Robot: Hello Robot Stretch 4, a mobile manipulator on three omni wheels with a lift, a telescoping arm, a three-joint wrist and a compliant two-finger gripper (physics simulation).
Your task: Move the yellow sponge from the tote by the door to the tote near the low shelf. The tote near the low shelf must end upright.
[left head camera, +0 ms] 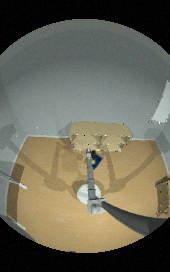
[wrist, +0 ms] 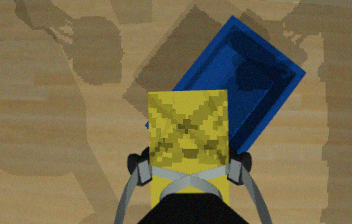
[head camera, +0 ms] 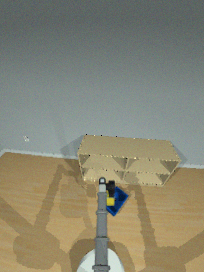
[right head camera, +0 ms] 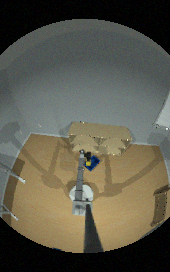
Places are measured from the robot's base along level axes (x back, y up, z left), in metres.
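Where they show: gripper, fingertip midpoint: point(left head camera: 91, 161) point(wrist: 188, 159) point(head camera: 110, 200) point(right head camera: 87, 162).
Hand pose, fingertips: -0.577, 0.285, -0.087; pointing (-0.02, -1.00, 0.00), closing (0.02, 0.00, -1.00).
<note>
Each offset is from my fingertips to the centre of the thing, as dx, dy, dz. Level surfaces: height alone.
The yellow sponge {-0.013, +0.014, +0.000} point(wrist: 188, 117) point(head camera: 110, 202) point(right head camera: 88, 164) is held between the two fingertips of my gripper point(wrist: 188, 159), which is shut on it. In the wrist view the sponge covers the lower left part of the blue tote {-0.083, -0.253, -0.085} point(wrist: 210, 75) point(head camera: 120, 198) point(left head camera: 98, 161) point(right head camera: 94, 163). The tote stands upright on the floor in front of the low shelf, turned at an angle. The sponge appears above the tote; its exact height is hard to tell. The sponge and gripper hide the tote's near left corner. The inside of the tote that shows holds shadows.
The low wooden shelf {dy +0.297} point(head camera: 131, 146) point(left head camera: 100, 128) point(right head camera: 100, 130) stands against the wall behind the tote. A brown slatted object point(left head camera: 163, 196) point(right head camera: 160, 205) is at the right. White bars point(left head camera: 14, 181) point(right head camera: 14, 174) show at the left. A bit of blue point(left head camera: 73, 252) shows at the bottom edge.
</note>
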